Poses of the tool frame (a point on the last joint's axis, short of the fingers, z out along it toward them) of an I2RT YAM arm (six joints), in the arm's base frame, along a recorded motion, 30 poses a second.
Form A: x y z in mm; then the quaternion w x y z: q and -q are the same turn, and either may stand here.
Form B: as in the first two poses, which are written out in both.
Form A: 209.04 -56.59 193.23 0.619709 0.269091 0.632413 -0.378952
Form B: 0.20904 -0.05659 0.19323 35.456 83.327 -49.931
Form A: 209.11 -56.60 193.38 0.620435 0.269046 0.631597 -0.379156
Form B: 0.20911 -0.05660 0.19338 35.439 83.195 -49.943
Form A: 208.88 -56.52 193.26 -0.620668 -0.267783 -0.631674 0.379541
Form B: 0.20888 -0.05652 0.19326 35.270 83.198 -49.989
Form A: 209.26 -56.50 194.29 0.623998 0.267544 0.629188 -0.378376
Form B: 0.20926 -0.05650 0.19429 35.191 82.758 -49.769
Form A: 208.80 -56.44 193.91 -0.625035 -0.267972 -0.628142 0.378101
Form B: 0.20880 -0.05644 0.19391 35.232 82.586 -49.712
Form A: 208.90 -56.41 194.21 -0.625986 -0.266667 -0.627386 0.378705
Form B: 0.20890 -0.05641 0.19421 35.047 82.455 -49.772
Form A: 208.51 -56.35 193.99 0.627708 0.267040 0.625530 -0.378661
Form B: 0.20851 -0.05635 0.19399 35.072 82.154 -49.731
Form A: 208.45 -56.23 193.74 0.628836 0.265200 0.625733 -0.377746
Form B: 0.20845 -0.05623 0.19374 34.814 82.143 -49.589
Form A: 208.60 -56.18 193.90 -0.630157 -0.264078 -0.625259 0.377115
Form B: 0.20860 -0.05618 0.19390 34.648 82.037 -49.479
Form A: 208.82 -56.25 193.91 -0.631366 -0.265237 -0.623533 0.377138
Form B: 0.20882 -0.05625 0.19391 34.784 81.771 -49.458
